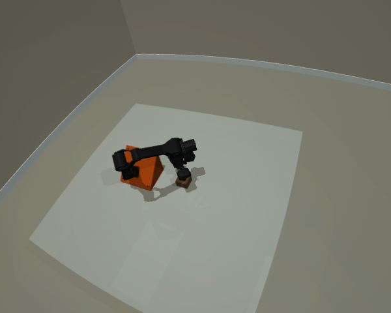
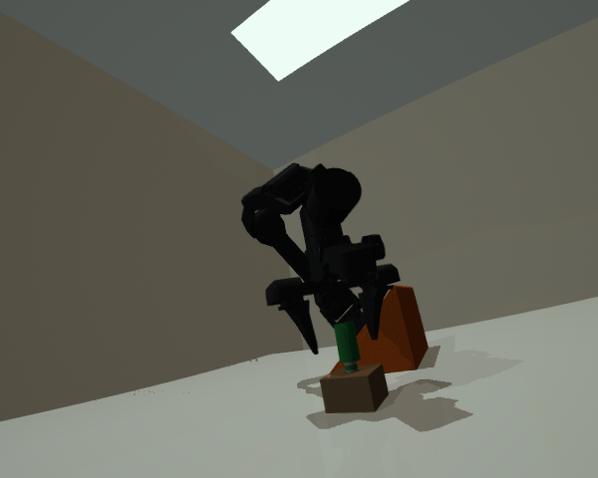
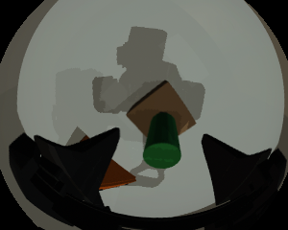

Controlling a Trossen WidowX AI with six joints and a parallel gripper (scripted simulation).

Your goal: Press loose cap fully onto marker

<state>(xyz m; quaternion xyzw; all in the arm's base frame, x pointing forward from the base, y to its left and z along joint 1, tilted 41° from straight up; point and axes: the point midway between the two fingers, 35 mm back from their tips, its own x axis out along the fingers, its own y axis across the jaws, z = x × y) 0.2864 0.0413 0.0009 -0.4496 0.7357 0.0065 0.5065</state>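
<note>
My gripper tip is now 10 mm below the green cap. The rest, counted from my gripper tip: brown holder block: 50 mm below.
</note>
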